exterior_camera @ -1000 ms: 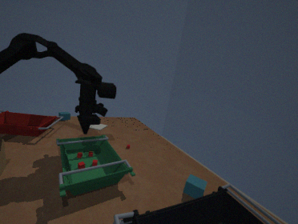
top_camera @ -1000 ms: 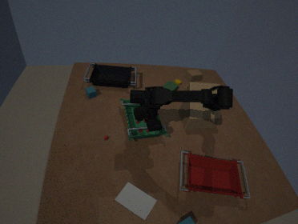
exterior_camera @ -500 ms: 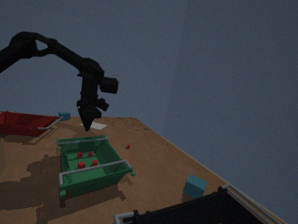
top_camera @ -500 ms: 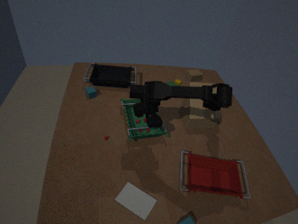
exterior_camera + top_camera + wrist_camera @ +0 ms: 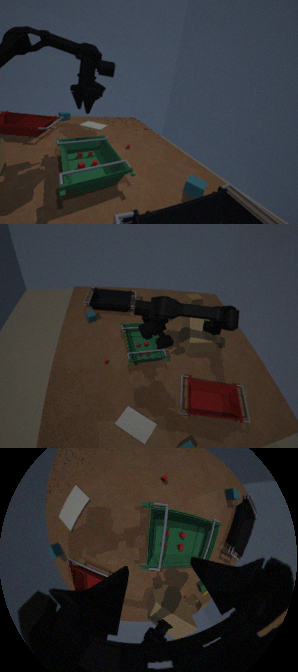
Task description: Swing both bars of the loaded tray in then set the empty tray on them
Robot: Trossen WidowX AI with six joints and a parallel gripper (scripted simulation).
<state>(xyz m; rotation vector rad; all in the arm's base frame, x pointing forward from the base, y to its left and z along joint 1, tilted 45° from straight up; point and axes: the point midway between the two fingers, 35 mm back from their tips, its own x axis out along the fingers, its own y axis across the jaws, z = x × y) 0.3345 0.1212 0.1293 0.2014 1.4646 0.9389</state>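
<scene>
Now: gripper tip 31 cm past the red tray, 22 cm to the right of it and 14 cm above it. Also, from my gripper tip: red block: 22 cm ahead, 1 cm to the left, 17 cm below; then white sheet: 5 cm ahead, 32 cm to the left, 18 cm below; then green block: 16 cm behind, 45 cm to the right, 16 cm below.
</scene>
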